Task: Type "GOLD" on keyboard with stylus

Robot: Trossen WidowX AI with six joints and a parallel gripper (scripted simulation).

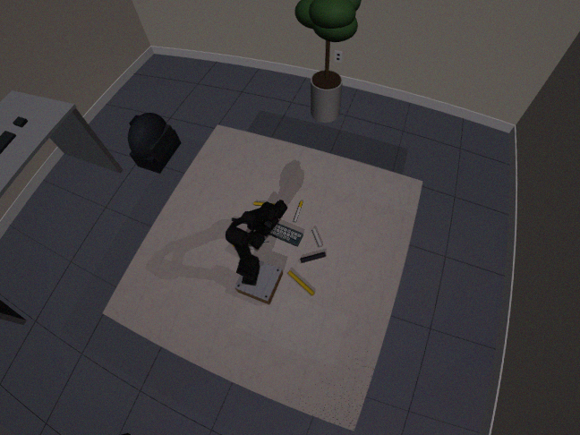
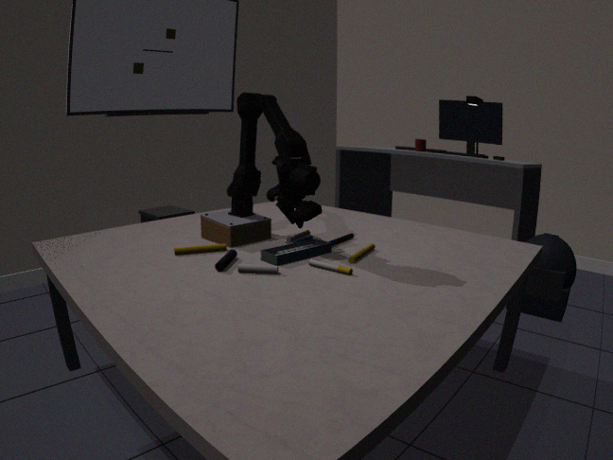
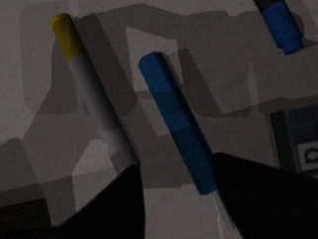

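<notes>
The blue stylus is 50 mm below my gripper tip, 10 mm to the right of it and 10 mm ahead of it.
</notes>
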